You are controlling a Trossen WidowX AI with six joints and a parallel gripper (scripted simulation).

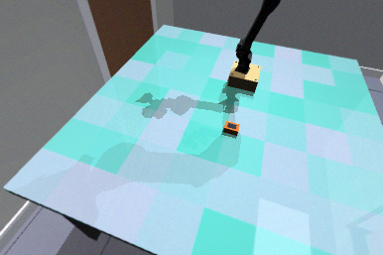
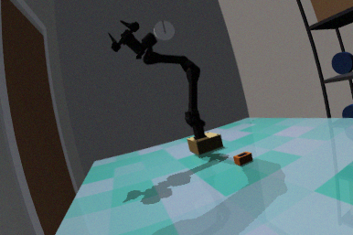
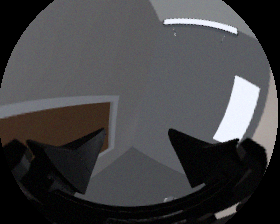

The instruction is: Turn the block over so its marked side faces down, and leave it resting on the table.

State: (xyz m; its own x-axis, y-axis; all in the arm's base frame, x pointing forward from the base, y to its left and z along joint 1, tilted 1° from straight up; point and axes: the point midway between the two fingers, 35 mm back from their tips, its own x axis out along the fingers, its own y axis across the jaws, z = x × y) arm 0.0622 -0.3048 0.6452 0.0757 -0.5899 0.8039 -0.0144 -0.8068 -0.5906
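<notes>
Right now my gripper tip is 720 mm above the block, 400 mm to the right of it and 280 mm short of it.
</notes>
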